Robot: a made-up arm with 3 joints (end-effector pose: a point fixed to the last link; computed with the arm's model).
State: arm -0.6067 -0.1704 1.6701
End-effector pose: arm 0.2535 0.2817 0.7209 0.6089 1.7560 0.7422
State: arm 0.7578 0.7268 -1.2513
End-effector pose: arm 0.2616 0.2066 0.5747 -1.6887 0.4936 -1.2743
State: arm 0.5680 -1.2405 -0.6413
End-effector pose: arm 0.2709 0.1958 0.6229 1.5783 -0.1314 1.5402
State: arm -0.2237 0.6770 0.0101
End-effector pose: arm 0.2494 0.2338 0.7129 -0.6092 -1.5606 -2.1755
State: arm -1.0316 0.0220 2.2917
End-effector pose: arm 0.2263 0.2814 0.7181 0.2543 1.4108 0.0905
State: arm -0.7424 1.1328 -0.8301
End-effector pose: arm 0.2280 0.2174 0.7330 -0.2469 -1.1287 -1.8549
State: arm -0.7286 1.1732 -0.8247
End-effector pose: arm 0.2288 0.2180 0.7321 -0.2539 -1.1482 -1.8113
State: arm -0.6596 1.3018 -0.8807
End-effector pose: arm 0.2364 0.2191 0.7262 -0.3312 -1.1148 -1.6466
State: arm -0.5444 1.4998 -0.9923
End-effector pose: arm 0.2482 0.2209 0.7141 -0.4605 -1.0200 -1.3834
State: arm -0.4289 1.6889 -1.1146
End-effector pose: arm 0.2577 0.2226 0.6997 -0.5837 -0.9028 -1.1244
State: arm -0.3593 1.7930 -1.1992
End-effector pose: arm 0.2624 0.2234 0.6899 -0.6595 -0.8178 -0.9738
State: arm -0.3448 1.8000 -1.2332
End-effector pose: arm 0.2636 0.2233 0.6872 -0.6875 -0.7806 -0.9519
